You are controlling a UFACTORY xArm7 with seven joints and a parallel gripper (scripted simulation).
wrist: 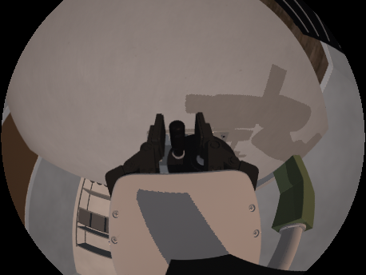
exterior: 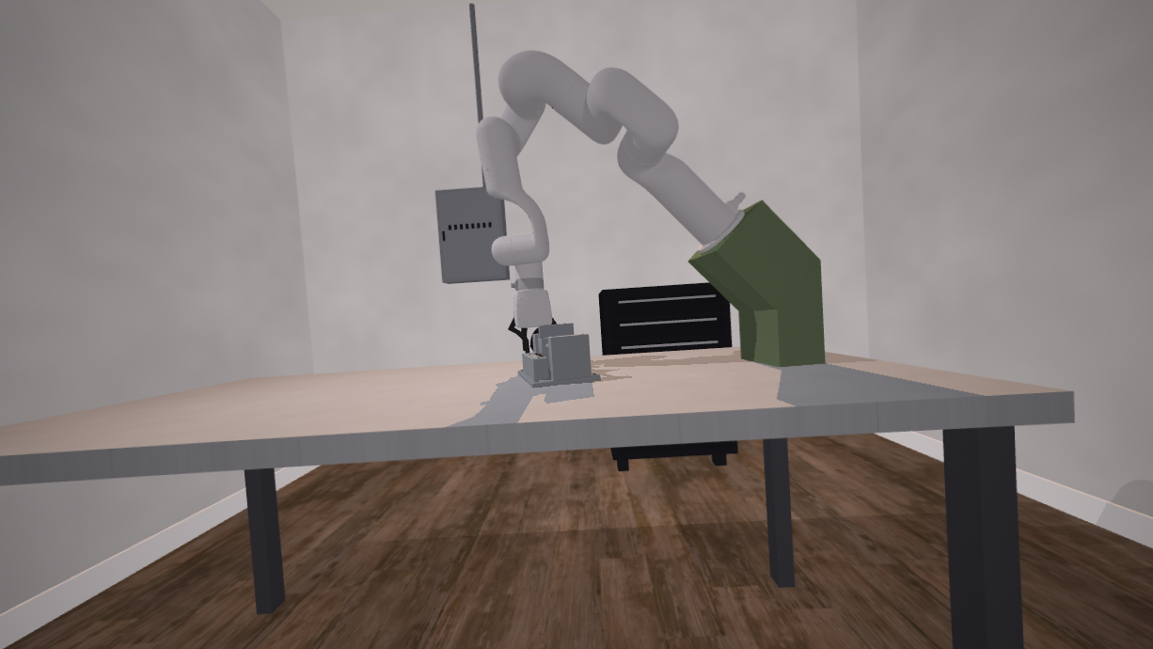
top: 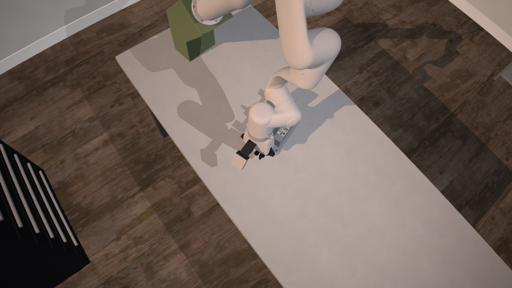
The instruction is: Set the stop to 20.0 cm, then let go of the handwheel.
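My hand is 1 cm to the right of the handwheel knob. Round my hand: black handwheel 1 cm behind, 2 cm to the left; then grey stop block 5 cm behind, 13 cm to the left, 3 cm above.
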